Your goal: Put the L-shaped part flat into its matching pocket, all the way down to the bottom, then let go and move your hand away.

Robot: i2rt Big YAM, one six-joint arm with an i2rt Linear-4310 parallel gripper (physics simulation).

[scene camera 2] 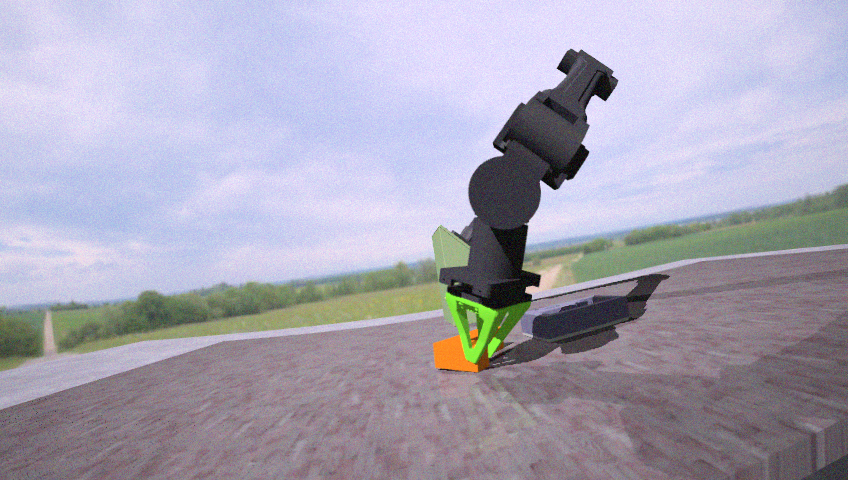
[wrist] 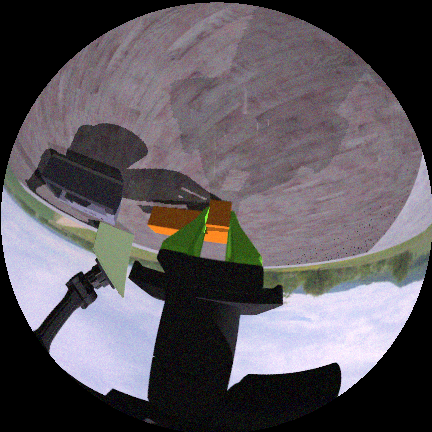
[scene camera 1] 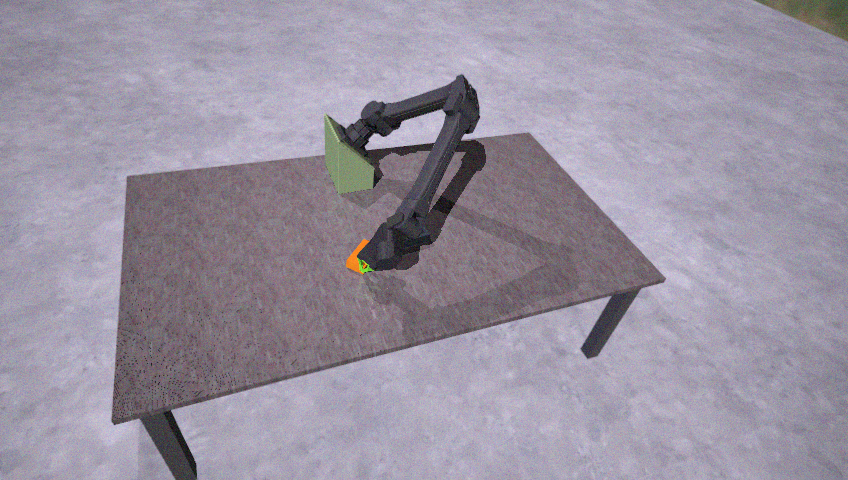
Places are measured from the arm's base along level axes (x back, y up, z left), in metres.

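Pixels of known places: gripper, fingertip midpoint: (scene camera 2: 478,358) (wrist: 219,212) (scene camera 1: 363,268); arm's base at its link origin: (scene camera 2: 467,252) (wrist: 106,270) (scene camera 1: 350,141).
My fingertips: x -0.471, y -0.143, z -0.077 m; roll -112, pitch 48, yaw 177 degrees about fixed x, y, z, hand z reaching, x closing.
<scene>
For each thing: its middle in the pictures, then the offset to it from my fingertips. Level surfaces: height alone.
- orange L-shaped part at the middle of its body: (scene camera 2: 481,346) (wrist: 186,219) (scene camera 1: 363,256) dx +0.048, dy +0.003, dz +0.012 m
- dark blue-grey block at the middle of its body: (scene camera 2: 574,316) (wrist: 80,191) (scene camera 1: 404,234) dx +0.110, dy +0.005, dz +0.169 m
- table at its surface level: dy -0.013 m
The orange L-shaped part (scene camera 1: 355,262) (scene camera 2: 453,355) (wrist: 175,217) lies flat at table level, with one arm of the L between my fingers and the other reaching out past them. My gripper (scene camera 1: 364,267) (scene camera 2: 483,355) (wrist: 219,212), with green fingers, points down and is shut on the part. The dark blue-grey block (scene camera 2: 577,320) (wrist: 85,181) with the pocket in its top stands on the table apart from the part, to the right in scene camera 2 and to the left in the wrist view. The pocket's inside is mostly hidden. The block cannot be made out in scene camera 1, where the arm covers much.
A pale green slanted block (scene camera 1: 355,172) (scene camera 2: 452,249) (wrist: 113,250) stands by the arm's base near the table's back edge. The arm arches over the table (scene camera 1: 238,237) on the right side of scene camera 1 and casts shadows over it.
</scene>
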